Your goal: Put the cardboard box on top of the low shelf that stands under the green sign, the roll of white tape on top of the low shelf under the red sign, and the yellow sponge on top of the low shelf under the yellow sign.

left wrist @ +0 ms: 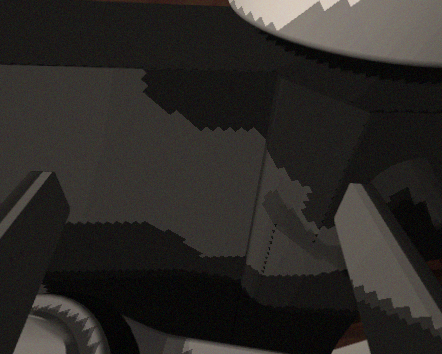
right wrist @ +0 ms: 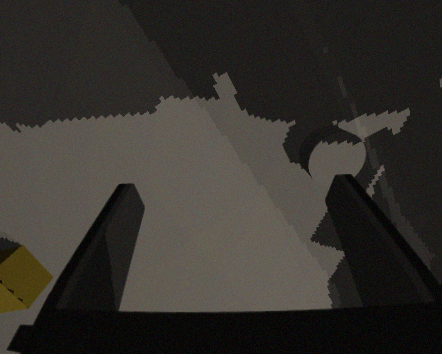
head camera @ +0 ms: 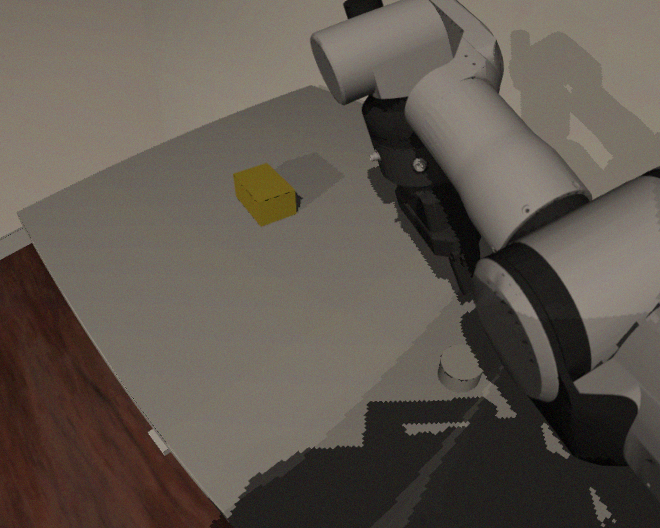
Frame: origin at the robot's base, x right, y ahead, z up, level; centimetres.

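Where they show: left gripper, fingertip midpoint: (left wrist: pixel 204 196); right gripper, fingertip midpoint: (right wrist: pixel 233 191) (head camera: pixel 447 258).
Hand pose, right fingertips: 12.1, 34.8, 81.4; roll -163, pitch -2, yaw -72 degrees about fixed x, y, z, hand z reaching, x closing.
Observation:
After its pixels a point has its place, as x, y, z.
The yellow sponge (head camera: pixel 264 193) {-11.5, 55.5, 76.5} (right wrist: pixel 25 277) {-9.7, 54.7, 74.4}, a block, lies on the grey table top (head camera: pixel 220 308) {-15.4, 35.9, 72.0} in the upper middle of the head view and at the lower left edge of the right wrist view. The roll of white tape (head camera: pixel 457 379) {12.5, 23.2, 74.3} (right wrist: pixel 337 159) {13.6, 25.5, 74.4}, a short pale cylinder, lies partly in shadow, beyond the right fingertip in the right wrist view. My right gripper (head camera: pixel 461 275) {12.1, 34.8, 81.4} (right wrist: pixel 233 191) {12.1, 34.8, 81.4} is open and empty above the table, between sponge and tape in the head view. My left gripper (left wrist: pixel 204 196) {-21.8, -11.7, 25.7} is open and empty. The cardboard box, shelves and signs do not show.
Dark reddish wood floor (head camera: pixel 66 396) {-83.4, 65.3, 0.0} lies beyond the table's lower left edge. A pale wall (head camera: pixel 137 66) {-86.0, 189.5, 56.5} stands behind the table. My right arm (head camera: pixel 495 159) {9.0, 17.1, 104.2} covers the right part of the head view and casts large shadows near the tape.

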